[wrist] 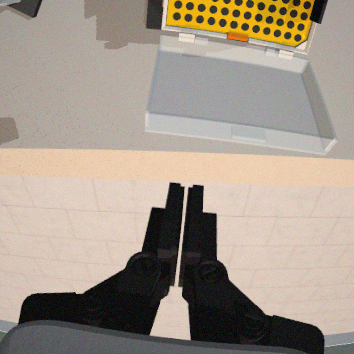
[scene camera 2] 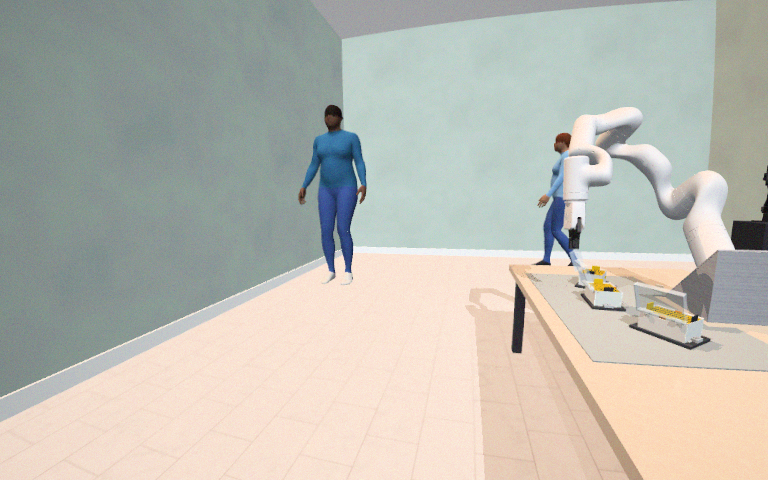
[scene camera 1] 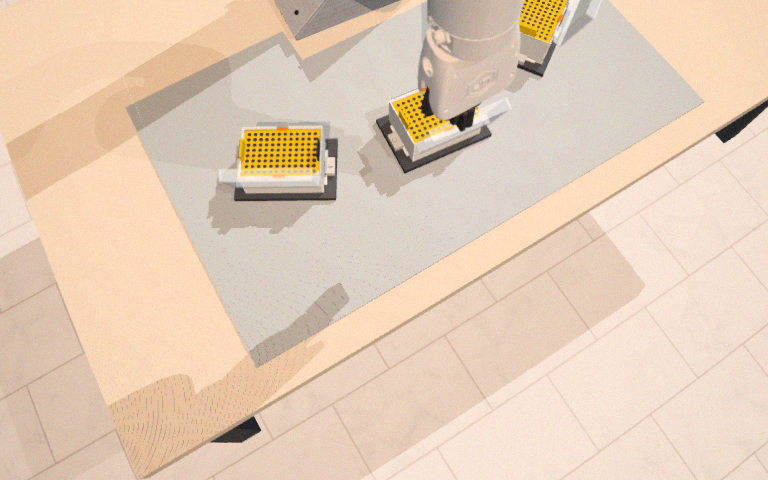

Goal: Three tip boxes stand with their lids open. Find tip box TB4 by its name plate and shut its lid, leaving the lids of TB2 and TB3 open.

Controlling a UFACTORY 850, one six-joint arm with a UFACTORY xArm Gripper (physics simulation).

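The middle tip box, TB4 (scene camera 1: 413, 116) (scene camera 2: 604, 297) (wrist: 240, 15), holds yellow perforated tip racks; its clear lid (scene camera 1: 497, 110) (wrist: 225, 90) is open and leans outward to the front. Its name plate does not show. My gripper (scene camera 1: 465, 120) (scene camera 2: 574, 246) (wrist: 184, 204) is shut and empty. It points down over the front side of TB4, and in the wrist view its tips are past the lid's outer edge. The left box, TB3 (scene camera 1: 280, 152) (scene camera 2: 671, 323), has its clear lid (scene camera 1: 228, 177) (scene camera 2: 659, 295) open. The right box, TB2 (scene camera 1: 542, 19) (scene camera 2: 594, 273), has its lid (scene camera 1: 570, 21) open too.
The boxes stand on a grey mat (scene camera 1: 481, 186) (scene camera 2: 623, 350) on a wooden table (scene camera 1: 84, 254) (scene camera 2: 679, 418). A grey wedge-shaped block (scene camera 1: 328, 19) (scene camera 2: 741, 285) is at the back by the arm's base. Two people (scene camera 2: 336, 164) (scene camera 2: 557, 209) are beyond the table.
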